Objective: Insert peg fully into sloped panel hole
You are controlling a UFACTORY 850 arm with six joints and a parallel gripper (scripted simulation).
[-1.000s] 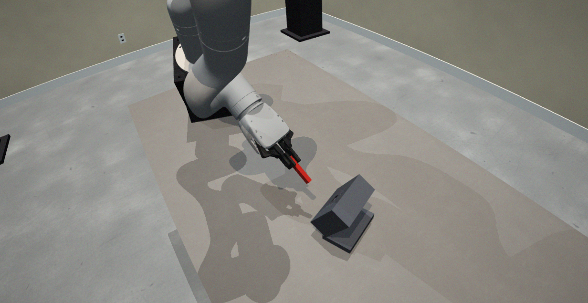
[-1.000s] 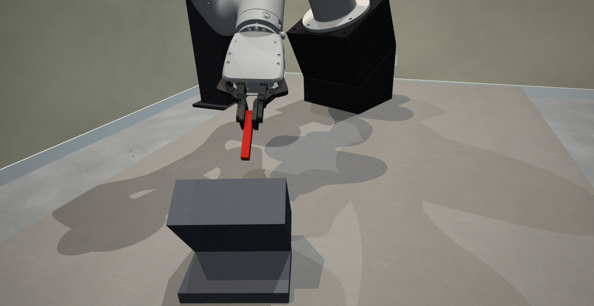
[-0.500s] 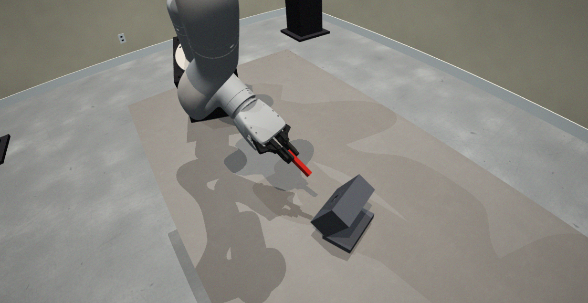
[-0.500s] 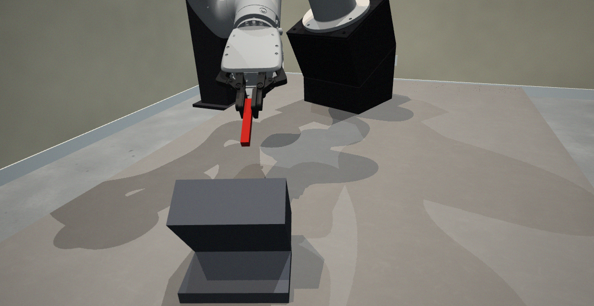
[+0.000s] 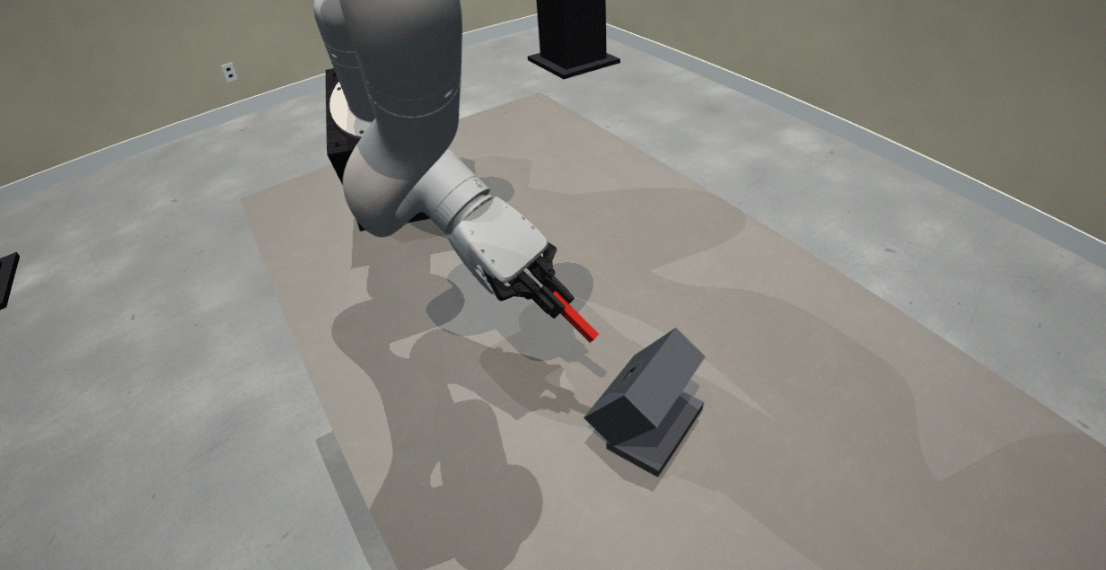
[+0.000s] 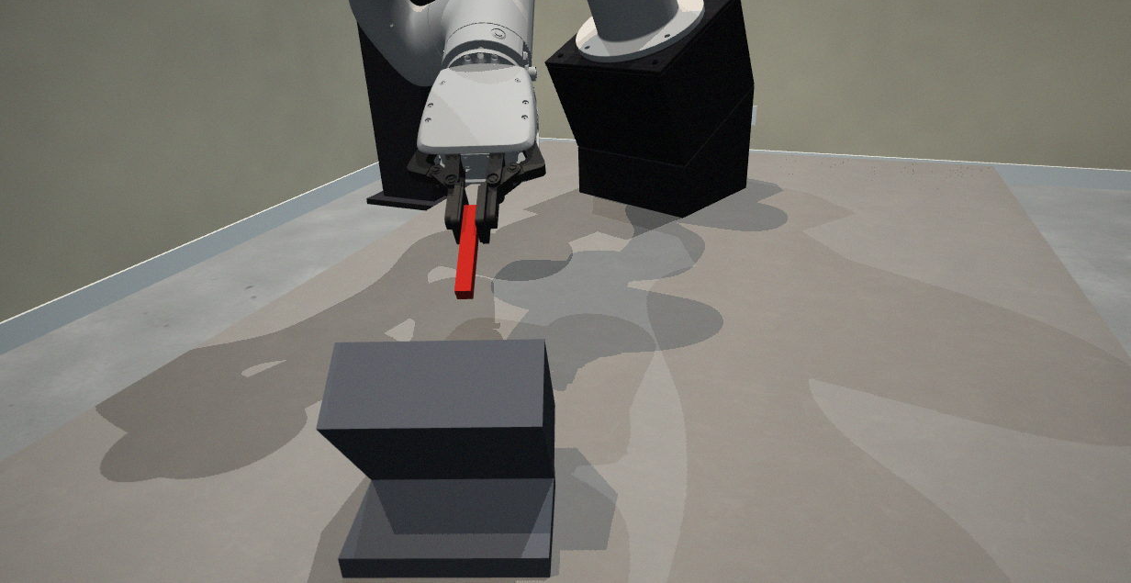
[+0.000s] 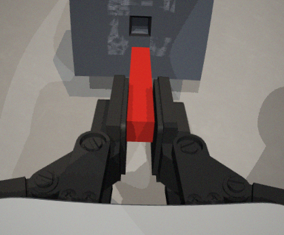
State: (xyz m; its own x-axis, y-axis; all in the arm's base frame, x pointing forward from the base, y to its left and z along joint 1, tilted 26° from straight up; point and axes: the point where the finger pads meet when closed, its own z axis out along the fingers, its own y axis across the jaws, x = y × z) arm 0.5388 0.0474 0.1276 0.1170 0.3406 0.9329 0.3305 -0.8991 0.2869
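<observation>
Now: the grey base plate 150 mm ahead of my hand, 60 mm to the left of it and 160 mm below it. The rest, counted from my hand: red peg (30 mm ahead, 10 mm to the left, 20 mm below).
</observation>
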